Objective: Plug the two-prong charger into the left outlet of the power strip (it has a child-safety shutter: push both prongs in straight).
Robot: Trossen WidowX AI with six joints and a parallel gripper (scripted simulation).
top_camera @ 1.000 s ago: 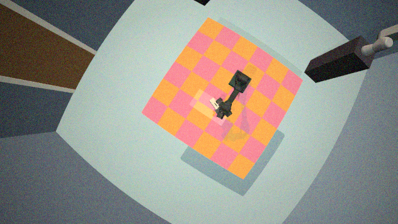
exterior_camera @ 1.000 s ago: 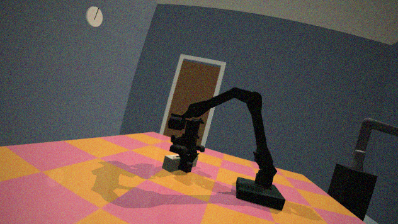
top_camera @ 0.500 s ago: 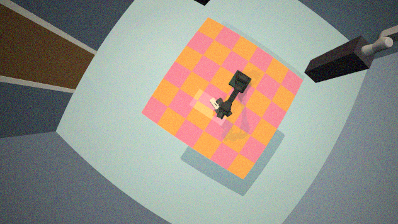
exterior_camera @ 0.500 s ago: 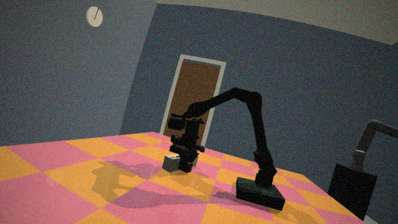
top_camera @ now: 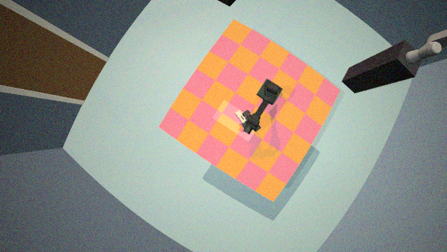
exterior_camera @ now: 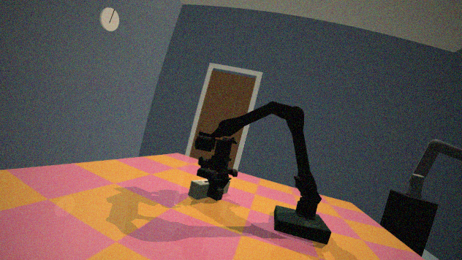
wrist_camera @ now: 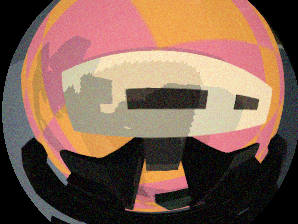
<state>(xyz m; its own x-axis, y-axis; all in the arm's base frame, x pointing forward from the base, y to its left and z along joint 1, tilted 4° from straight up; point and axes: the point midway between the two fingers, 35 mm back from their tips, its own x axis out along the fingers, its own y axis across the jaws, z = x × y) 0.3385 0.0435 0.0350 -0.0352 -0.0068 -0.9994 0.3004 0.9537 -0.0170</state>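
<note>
Now: gripper tip 2 cm short of the two-prong charger, 1 cm to the left of it and 1 cm below it.
</note>
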